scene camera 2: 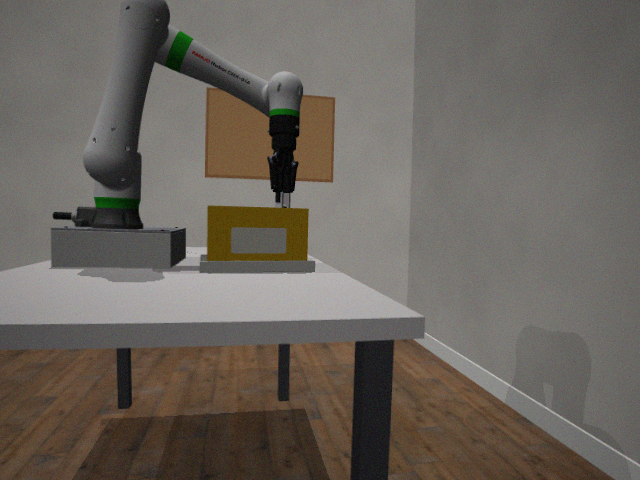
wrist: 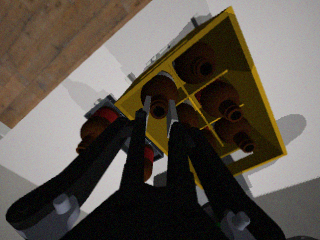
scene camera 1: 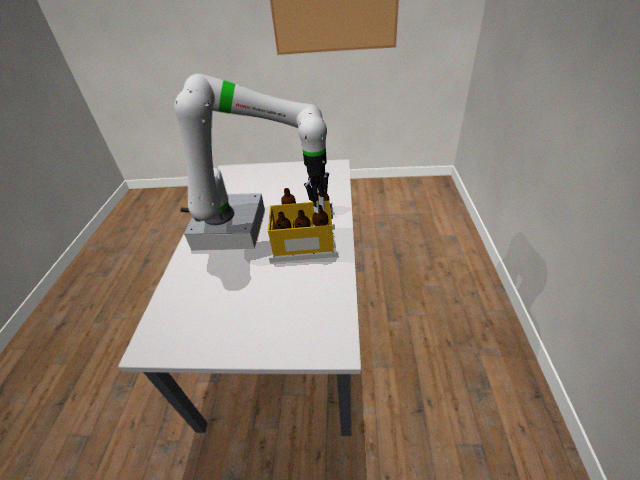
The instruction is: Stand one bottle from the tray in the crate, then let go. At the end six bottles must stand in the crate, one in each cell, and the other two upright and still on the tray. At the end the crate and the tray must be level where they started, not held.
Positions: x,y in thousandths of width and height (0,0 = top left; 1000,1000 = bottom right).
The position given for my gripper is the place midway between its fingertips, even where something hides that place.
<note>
In view: my gripper (scene camera 2: 441,447).
My gripper also shows in the wrist view (wrist: 498,440) and in scene camera 1 (scene camera 1: 499,439).
</note>
